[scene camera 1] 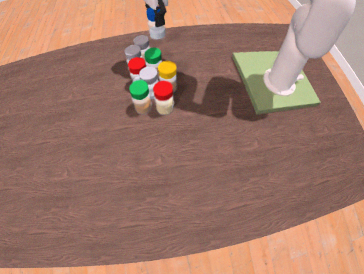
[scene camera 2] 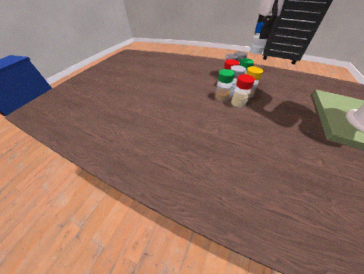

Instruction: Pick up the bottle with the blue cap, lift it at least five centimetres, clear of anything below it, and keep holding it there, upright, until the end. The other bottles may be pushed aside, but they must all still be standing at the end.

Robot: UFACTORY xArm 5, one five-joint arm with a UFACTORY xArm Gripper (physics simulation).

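Frame: origin at the arm's base, x right, y ahead, z up, level; millimetres.
Where they show: gripper, fingertip midpoint: [scene camera 1: 156,21] [scene camera 2: 260,36]; arm's base, origin of the base link: [scene camera 1: 279,82].
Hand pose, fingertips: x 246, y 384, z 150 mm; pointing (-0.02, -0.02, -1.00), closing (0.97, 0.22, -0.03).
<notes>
Things, the pixels of their top centre, and the offset from my fingertips. Level surfaces: height alone.
- bottle with the blue cap, middle of its top: [scene camera 1: 155,10] [scene camera 2: 264,23] dx +0, dy +0, dz +45 mm
- front green-capped bottle, middle of its top: [scene camera 1: 138,87] [scene camera 2: 226,72] dx -206, dy +103, dz -70 mm
- front red-capped bottle, middle of its top: [scene camera 1: 163,88] [scene camera 2: 246,78] dx -231, dy +37, dz -70 mm
- yellow-capped bottle, middle of its top: [scene camera 1: 167,67] [scene camera 2: 255,69] dx -154, dy +5, dz -70 mm
- brown table, its level: dz -175 mm
The bottle with the blue cap [scene camera 1: 157,31] [scene camera 2: 258,44] hangs upright in the air above and behind the group of bottles, clear of them. My gripper [scene camera 1: 154,15] [scene camera 2: 261,28] is shut on it near the cap; the black fingers hide part of the cap. Its clear lower body shows below the fingers. The other bottles stand close together on the table, among them a front green-capped bottle [scene camera 1: 140,97] [scene camera 2: 224,86], a front red-capped bottle [scene camera 1: 163,98] [scene camera 2: 242,91] and a yellow-capped bottle [scene camera 1: 167,73] [scene camera 2: 254,74]. The rear bottles are partly hidden by those in front.
The arm's base stands on a green board [scene camera 1: 265,103] [scene camera 2: 327,122] at the right of the brown table [scene camera 1: 150,175] [scene camera 2: 165,150]. A black slatted object [scene camera 2: 297,30] shows behind the bottles at the upper right, and a blue box [scene camera 2: 22,82] at the far left.
</notes>
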